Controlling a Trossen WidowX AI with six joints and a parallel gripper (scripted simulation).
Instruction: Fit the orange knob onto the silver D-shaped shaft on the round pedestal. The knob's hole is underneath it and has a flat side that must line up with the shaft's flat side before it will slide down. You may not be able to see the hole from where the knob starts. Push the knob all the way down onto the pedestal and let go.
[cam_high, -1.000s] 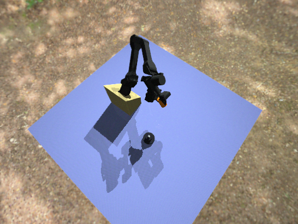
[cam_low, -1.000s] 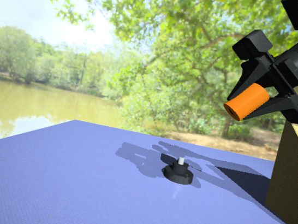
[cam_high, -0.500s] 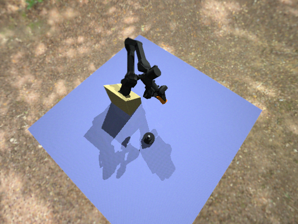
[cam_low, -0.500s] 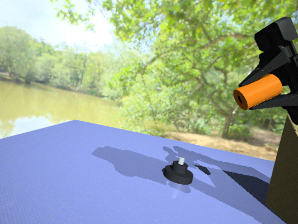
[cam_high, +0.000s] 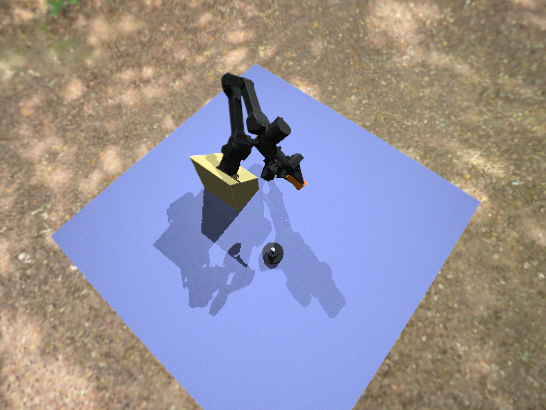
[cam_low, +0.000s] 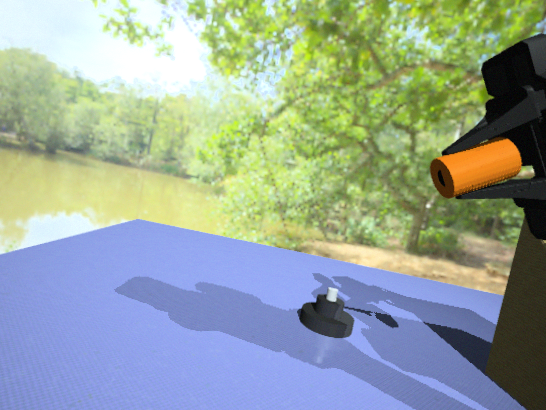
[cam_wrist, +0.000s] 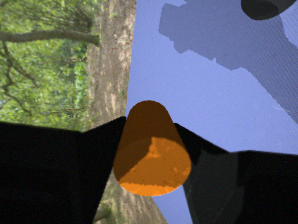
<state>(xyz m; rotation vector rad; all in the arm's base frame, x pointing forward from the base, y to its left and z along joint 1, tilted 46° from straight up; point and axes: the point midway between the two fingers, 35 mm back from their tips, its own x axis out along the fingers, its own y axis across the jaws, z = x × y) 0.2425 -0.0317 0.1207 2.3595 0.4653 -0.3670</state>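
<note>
The orange knob is 3 cm behind my gripper tip and 2 cm above it. The rest, counted from my gripper tip: round pedestal 1 cm ahead, 20 cm to the right, 22 cm below.
</note>
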